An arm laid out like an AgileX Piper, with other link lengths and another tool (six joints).
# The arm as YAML. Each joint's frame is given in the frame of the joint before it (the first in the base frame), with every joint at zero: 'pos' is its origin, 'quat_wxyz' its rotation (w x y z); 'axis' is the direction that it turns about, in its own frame. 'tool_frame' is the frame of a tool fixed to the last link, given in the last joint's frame.
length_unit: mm
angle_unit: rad
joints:
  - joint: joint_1
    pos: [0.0, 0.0, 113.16]
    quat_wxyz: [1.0, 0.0, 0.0, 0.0]
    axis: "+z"
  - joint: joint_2
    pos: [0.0, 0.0, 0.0]
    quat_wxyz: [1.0, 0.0, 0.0, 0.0]
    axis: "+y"
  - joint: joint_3
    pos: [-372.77, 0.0, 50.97]
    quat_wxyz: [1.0, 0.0, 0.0, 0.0]
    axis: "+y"
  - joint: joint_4
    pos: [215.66, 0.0, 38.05]
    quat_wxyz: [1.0, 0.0, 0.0, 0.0]
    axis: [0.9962, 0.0, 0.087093]
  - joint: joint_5
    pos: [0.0, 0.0, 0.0]
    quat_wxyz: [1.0, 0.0, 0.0, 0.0]
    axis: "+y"
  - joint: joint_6
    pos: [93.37, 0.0, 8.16]
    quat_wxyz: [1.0, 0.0, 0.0, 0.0]
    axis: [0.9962, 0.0, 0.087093]
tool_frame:
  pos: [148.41, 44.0, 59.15]
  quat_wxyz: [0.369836, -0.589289, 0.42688, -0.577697]
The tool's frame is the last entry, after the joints.
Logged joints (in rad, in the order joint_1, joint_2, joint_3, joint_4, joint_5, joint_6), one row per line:
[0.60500, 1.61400, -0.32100, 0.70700, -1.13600, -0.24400]
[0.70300, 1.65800, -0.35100, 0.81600, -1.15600, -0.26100]
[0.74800, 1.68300, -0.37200, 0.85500, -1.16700, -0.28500]
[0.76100, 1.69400, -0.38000, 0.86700, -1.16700, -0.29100]
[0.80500, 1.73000, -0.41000, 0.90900, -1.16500, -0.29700]
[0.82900, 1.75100, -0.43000, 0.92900, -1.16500, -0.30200]
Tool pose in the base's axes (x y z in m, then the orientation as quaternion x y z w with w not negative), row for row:
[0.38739, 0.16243, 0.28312, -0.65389, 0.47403, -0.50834, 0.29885]
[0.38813, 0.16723, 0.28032, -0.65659, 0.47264, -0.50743, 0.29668]
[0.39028, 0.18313, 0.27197, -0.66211, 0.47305, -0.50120, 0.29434]
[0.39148, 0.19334, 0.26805, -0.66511, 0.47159, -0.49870, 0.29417]
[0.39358, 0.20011, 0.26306, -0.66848, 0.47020, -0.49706, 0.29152]
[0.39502, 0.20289, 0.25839, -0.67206, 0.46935, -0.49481, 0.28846]
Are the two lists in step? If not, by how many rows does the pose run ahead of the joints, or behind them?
The pose runs 2 rows ahead of the joints: the pose in row i belongs to the joints in row i + 2.
